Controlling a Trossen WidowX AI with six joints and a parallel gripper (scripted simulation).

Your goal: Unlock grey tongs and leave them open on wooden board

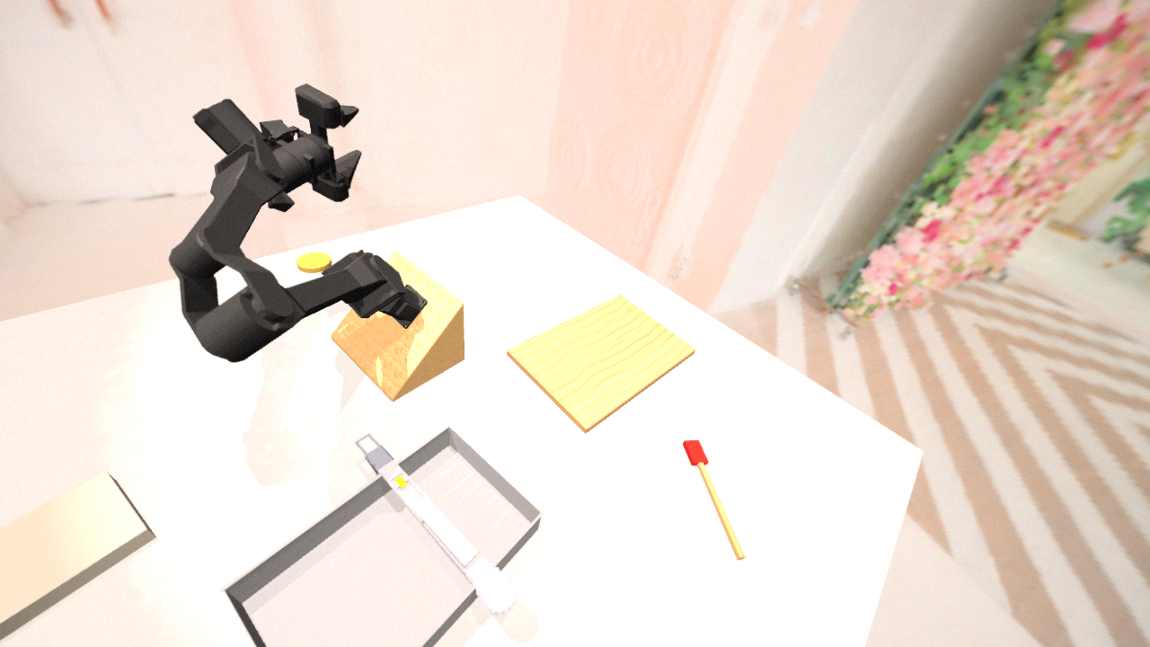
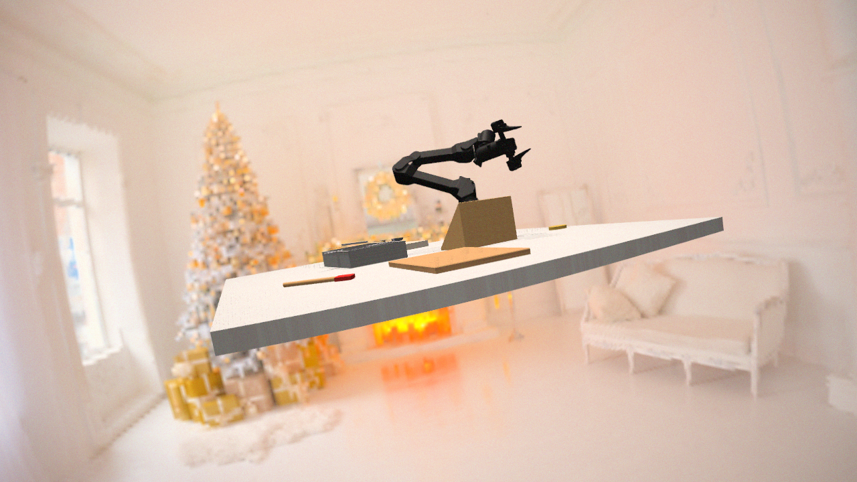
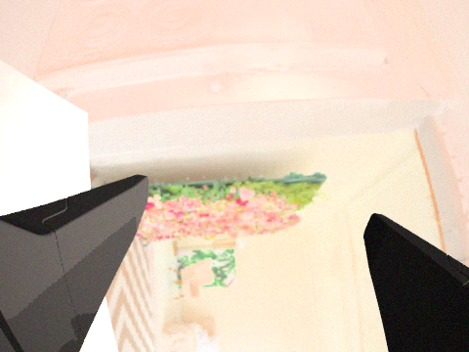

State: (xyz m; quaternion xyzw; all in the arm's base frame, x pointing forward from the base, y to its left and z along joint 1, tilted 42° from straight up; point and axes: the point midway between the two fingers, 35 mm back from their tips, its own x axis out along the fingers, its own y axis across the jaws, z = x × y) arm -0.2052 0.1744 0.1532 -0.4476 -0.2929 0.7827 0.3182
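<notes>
The yellow lock piece is 49 cm ahead of my gripper tip, 24 cm to the right of it and 28 cm below it. From my gripper tip the other things lie so: roasting tin (56 cm ahead, 29 cm to the right, 31 cm below); then wooden board (49 cm ahead, 24 cm to the left, 33 cm below); then beige slab (27 cm ahead, 58 cm to the right, 33 cm below).
</notes>
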